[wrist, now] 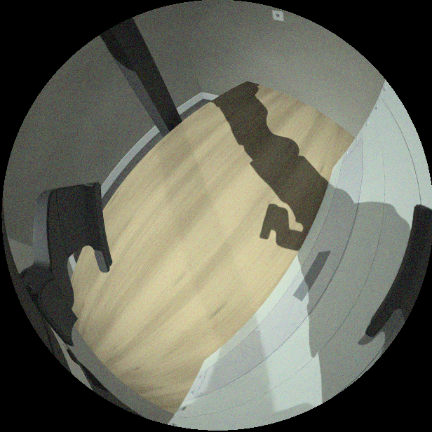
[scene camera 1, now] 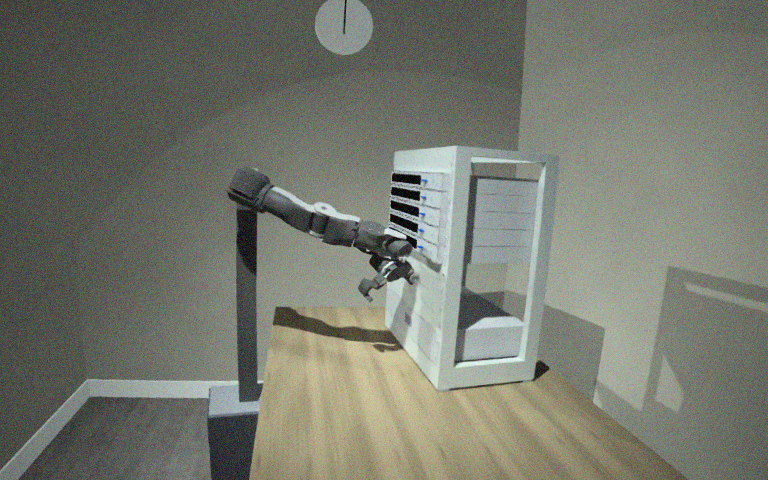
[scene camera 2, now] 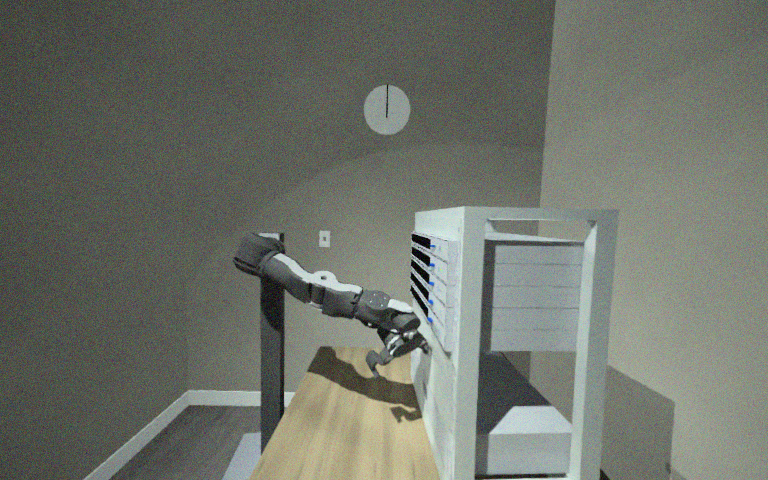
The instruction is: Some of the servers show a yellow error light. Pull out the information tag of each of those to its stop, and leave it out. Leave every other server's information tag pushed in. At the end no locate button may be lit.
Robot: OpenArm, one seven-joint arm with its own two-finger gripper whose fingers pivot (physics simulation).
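Several white servers with black panels are stacked in the upper part of the white rack [scene camera 1: 452, 322] [scene camera 2: 470, 339]. The top server [scene camera 1: 436, 180] and the one below it [scene camera 1: 439, 201] show in scene camera 1. A blue mark [scene camera 1: 424, 181] [scene camera 2: 432, 246] sits beside each black panel. A faint yellowish speck shows on the second server from the top; other lights are too small to tell. Which tags are out and whether any locate button is lit cannot be told. My gripper [scene camera 1: 391, 288] [scene camera 2: 402, 362] [wrist: 219, 261] is open and empty, below the servers, one finger close to the rack front.
The wooden table [scene camera 1: 339, 418] [scene camera 2: 339, 441] [wrist: 185, 240] lies under the gripper. The rack's lower front panels are beside the right finger in the wrist view. A white block [scene camera 1: 489, 342] [scene camera 2: 526, 452] sits low inside the rack. The arm's post [scene camera 1: 246, 316] [scene camera 2: 271, 362] stands at the left.
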